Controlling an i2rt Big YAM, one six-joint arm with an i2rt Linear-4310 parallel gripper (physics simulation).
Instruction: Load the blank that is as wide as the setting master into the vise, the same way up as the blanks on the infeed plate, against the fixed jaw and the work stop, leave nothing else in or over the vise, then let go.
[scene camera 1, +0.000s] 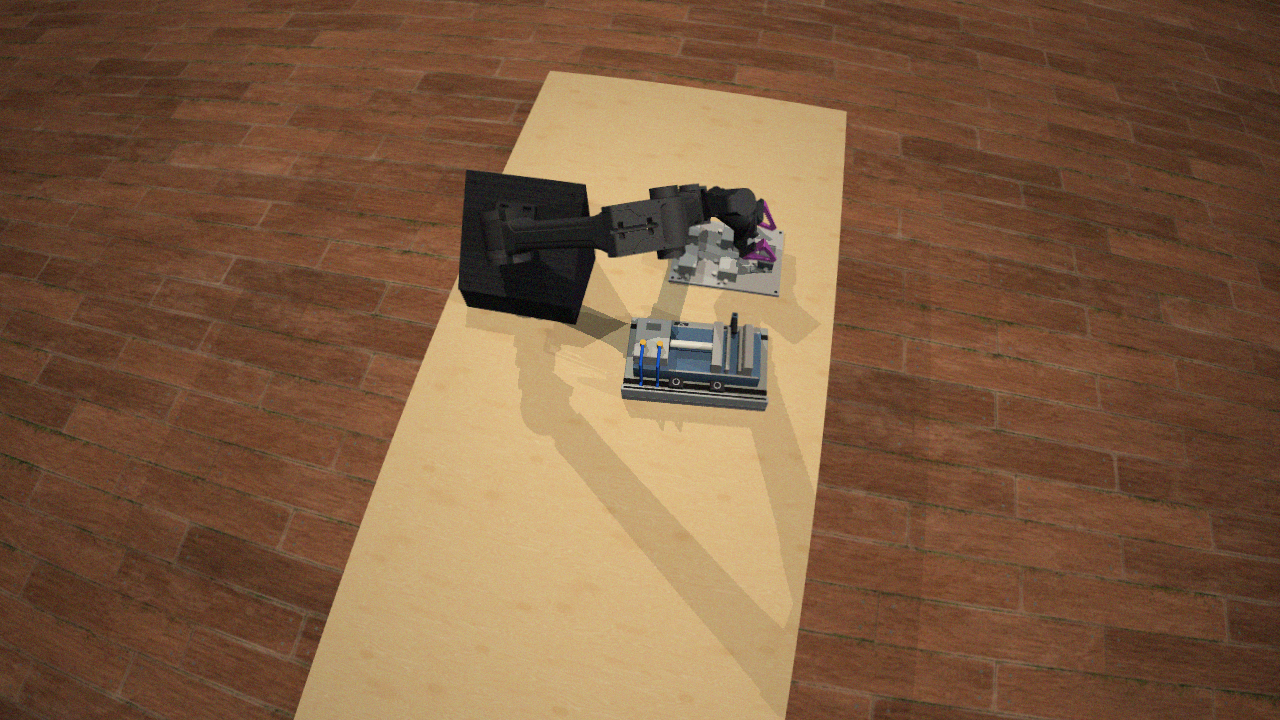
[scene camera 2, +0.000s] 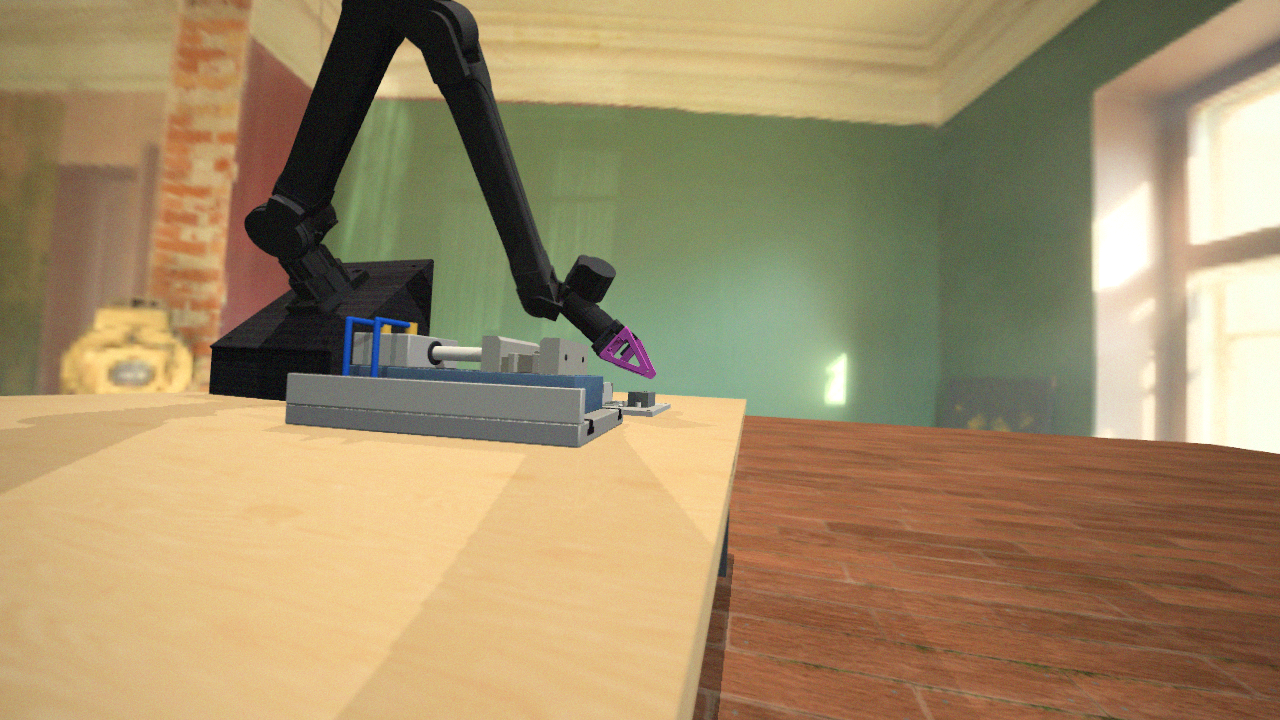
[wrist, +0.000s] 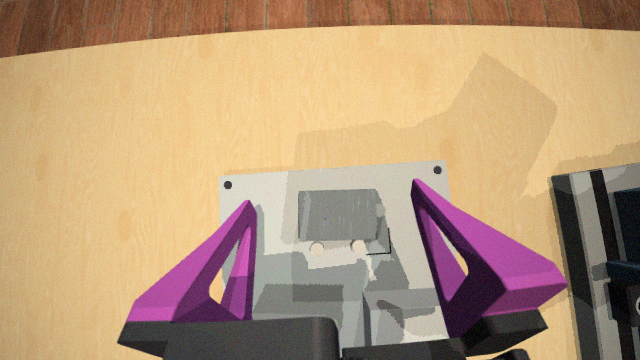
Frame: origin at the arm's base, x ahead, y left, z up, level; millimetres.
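Seen in the pictures: gripper, fingertip midpoint: (scene camera 1: 774, 244) (scene camera 2: 650, 374) (wrist: 330, 196); arm's base, origin of the base link: (scene camera 2: 331, 294).
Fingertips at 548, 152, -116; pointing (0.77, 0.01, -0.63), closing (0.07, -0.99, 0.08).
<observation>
Offsets run from my fingertips to a thing's top centre, as dx, dy, dz. "spot": to the spot under its first point.
My gripper (scene camera 1: 772, 241) (scene camera 2: 654, 375) (wrist: 330, 196) is open and empty, its purple fingers above the infeed plate (scene camera 1: 765, 286) (scene camera 2: 660, 410) (wrist: 270, 184). In the wrist view a grey rectangular blank {-12, -5, -31} (wrist: 337, 215) lies on that plate between and below the spread fingertips; it also shows as a dark block {spot: -8, -33, -41} (scene camera 2: 640, 398) in scene camera 2. Further grey blocks {-96, -52, -20} (wrist: 400, 312) show at the bottom of the wrist view, partly hidden by the gripper. The blue vise {-131, -304, +35} (scene camera 1: 693, 364) (scene camera 2: 501, 378) has two upright grey jaws and a dark upright piece {spot: -68, -247, +32} (scene camera 1: 733, 324) near them. I cannot tell which block is the setting master.
The vise's grey base {spot: -125, -398, -14} (scene camera 1: 693, 395) (scene camera 2: 429, 402) stands beside the plate and shows at the right edge of the wrist view. Two blue bent rods {spot: -202, -375, +46} (scene camera 1: 658, 365) (scene camera 2: 376, 347) rise at the vise's end nearer the black arm base (scene camera 1: 519, 295). The table edge lies beyond the plate.
</observation>
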